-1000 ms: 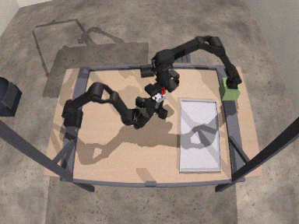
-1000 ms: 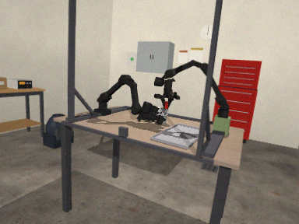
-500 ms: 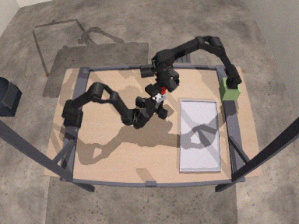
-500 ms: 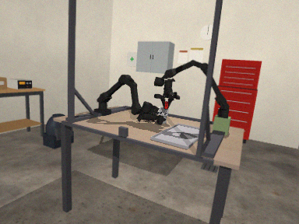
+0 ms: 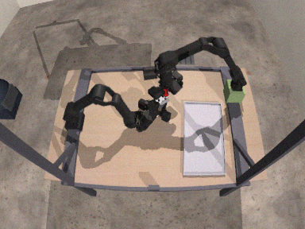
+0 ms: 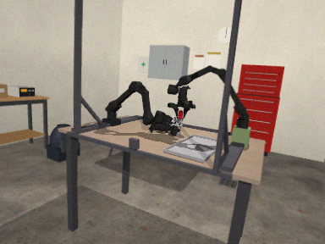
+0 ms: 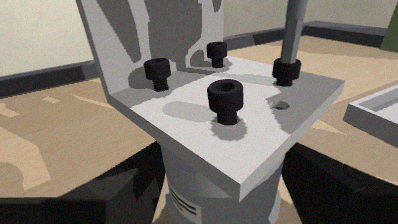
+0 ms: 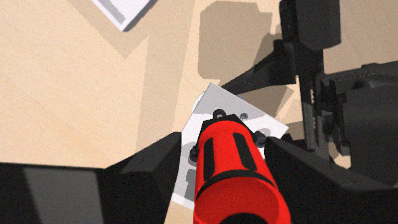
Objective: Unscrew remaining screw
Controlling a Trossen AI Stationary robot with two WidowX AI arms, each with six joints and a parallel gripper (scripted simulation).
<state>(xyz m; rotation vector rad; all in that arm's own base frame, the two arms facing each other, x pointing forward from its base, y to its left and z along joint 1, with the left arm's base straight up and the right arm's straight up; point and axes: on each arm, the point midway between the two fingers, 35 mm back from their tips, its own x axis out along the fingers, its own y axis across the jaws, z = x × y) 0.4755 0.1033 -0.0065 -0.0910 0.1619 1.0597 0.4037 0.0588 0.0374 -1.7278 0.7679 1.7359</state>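
The red screwdriver is 2 cm below my right hand. Also, from my right hand: dark frame rail: 28 cm ahead, 14 cm below, 1 cm to the left; then joint module: 12 cm below, 2 cm to the left, 1 cm ahead; then l-shaped bracket: 8 cm below, 2 cm to the left, 2 cm ahead.
The joint module is 2 cm ahead of my left hand, 2 cm to the right of it and 1 cm below it. From my left hand the other things lie so: red screwdriver (1 cm ahead, 4 cm to the right, 9 cm above); dark frame rail (28 cm ahead, 3 cm to the right, 3 cm below); l-shaped bracket (2 cm ahead, 2 cm to the right, 4 cm above).
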